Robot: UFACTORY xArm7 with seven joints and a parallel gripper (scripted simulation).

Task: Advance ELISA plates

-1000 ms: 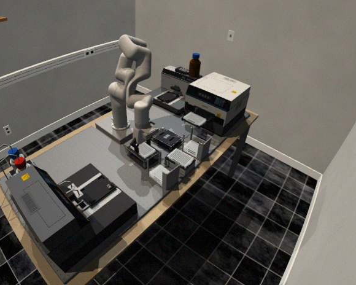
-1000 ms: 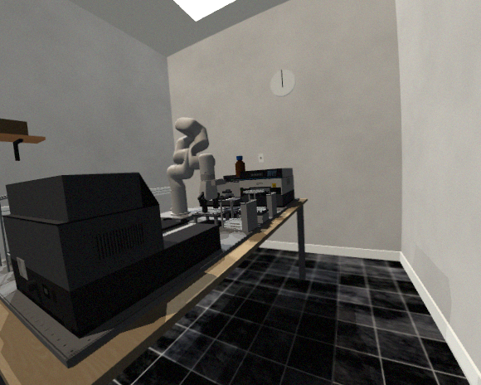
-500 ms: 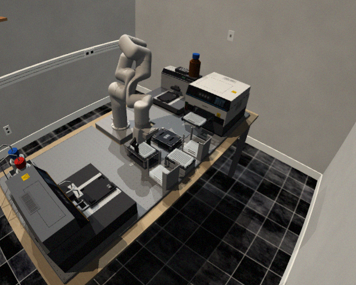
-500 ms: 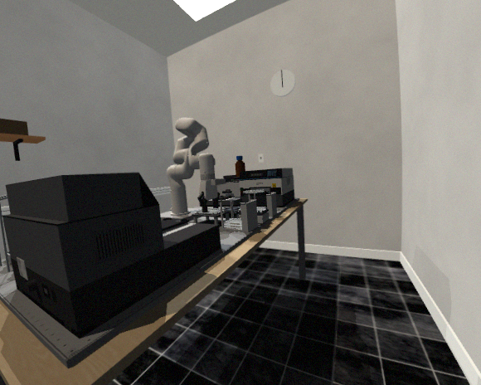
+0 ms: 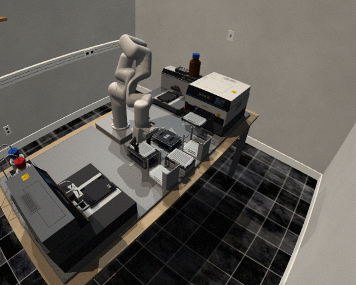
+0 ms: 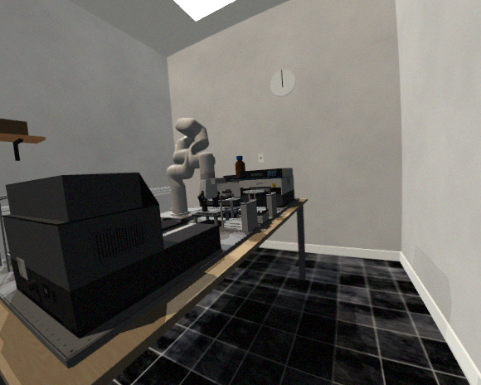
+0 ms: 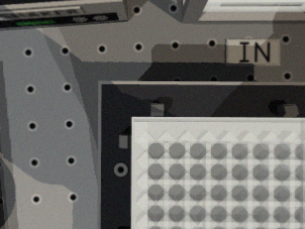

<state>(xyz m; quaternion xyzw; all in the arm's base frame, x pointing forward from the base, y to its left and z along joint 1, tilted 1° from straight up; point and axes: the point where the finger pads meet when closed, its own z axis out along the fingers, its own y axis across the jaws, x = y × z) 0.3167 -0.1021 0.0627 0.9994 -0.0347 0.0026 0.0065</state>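
Right now my hand is 30 mm above the regrip nest RG. Round my hand: nest N6 (210 mm to the left, 50 mm below, 10 mm ahead); then DONE label (250 mm to the left, 110 mm ahead, 80 mm below); then RG label (80 mm to the right, 80 mm below, 10 mm behind).
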